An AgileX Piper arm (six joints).
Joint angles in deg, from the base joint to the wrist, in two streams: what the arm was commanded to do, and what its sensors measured. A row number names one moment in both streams.
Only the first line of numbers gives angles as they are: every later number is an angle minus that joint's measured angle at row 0.
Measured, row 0:
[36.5 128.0 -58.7 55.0 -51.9 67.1]
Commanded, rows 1 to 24:
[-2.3 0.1 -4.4 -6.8 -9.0 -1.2]
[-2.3 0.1 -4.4 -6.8 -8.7 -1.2]
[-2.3 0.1 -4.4 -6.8 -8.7 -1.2]
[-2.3 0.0 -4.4 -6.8 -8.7 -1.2]
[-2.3 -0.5 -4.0 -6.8 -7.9 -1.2]
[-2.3 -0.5 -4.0 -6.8 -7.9 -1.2]
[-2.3 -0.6 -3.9 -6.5 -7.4 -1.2]
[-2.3 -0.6 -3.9 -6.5 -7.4 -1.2]
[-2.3 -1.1 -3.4 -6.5 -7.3 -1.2]
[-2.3 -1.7 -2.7 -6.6 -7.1 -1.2]
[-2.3 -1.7 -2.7 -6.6 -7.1 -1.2]
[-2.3 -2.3 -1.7 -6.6 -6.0 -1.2]
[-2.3 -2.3 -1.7 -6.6 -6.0 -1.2]
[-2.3 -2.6 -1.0 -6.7 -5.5 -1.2]
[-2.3 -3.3 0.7 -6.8 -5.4 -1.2]
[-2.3 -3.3 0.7 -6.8 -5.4 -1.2]
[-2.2 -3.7 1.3 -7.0 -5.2 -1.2]
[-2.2 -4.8 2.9 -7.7 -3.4 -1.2]
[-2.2 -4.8 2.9 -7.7 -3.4 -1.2]
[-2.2 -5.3 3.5 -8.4 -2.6 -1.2]
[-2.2 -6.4 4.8 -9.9 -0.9 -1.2]
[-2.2 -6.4 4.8 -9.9 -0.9 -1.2]
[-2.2 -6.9 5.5 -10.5 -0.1 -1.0]
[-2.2 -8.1 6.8 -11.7 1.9 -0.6]
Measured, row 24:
[-1.6 -5.5 6.0 -8.2 3.0 -0.8]
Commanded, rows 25 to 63:
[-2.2 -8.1 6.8 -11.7 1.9 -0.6]
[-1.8 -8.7 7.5 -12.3 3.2 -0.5]
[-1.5 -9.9 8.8 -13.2 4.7 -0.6]
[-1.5 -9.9 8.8 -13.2 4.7 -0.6]
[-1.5 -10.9 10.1 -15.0 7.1 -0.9]
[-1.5 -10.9 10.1 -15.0 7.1 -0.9]
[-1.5 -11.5 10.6 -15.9 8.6 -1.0]
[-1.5 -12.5 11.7 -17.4 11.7 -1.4]
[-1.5 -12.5 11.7 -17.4 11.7 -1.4]
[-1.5 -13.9 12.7 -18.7 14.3 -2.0]
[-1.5 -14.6 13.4 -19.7 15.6 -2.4]
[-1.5 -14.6 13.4 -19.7 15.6 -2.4]
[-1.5 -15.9 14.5 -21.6 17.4 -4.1]
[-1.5 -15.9 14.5 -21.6 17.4 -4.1]
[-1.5 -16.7 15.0 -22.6 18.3 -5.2]
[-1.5 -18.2 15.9 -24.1 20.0 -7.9]
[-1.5 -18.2 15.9 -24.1 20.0 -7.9]
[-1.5 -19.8 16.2 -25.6 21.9 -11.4]
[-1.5 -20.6 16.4 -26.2 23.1 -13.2]
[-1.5 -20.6 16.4 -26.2 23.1 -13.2]
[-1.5 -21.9 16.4 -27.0 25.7 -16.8]
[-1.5 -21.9 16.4 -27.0 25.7 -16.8]
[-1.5 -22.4 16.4 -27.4 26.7 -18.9]
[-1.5 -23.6 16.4 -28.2 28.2 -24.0]
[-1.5 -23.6 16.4 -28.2 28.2 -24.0]
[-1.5 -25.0 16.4 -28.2 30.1 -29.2]
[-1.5 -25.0 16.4 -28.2 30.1 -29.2]
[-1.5 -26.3 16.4 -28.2 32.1 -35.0]
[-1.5 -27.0 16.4 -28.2 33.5 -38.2]
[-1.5 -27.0 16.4 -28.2 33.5 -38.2]
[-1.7 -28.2 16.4 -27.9 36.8 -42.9]
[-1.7 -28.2 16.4 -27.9 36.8 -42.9]
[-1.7 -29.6 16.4 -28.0 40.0 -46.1]
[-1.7 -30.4 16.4 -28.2 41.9 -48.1]
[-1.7 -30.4 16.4 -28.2 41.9 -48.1]
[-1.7 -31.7 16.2 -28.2 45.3 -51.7]
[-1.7 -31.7 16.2 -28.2 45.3 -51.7]
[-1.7 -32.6 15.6 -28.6 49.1 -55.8]
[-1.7 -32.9 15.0 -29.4 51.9 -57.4]
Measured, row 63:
[-1.5 -31.4 16.2 -27.9 45.8 -51.4]
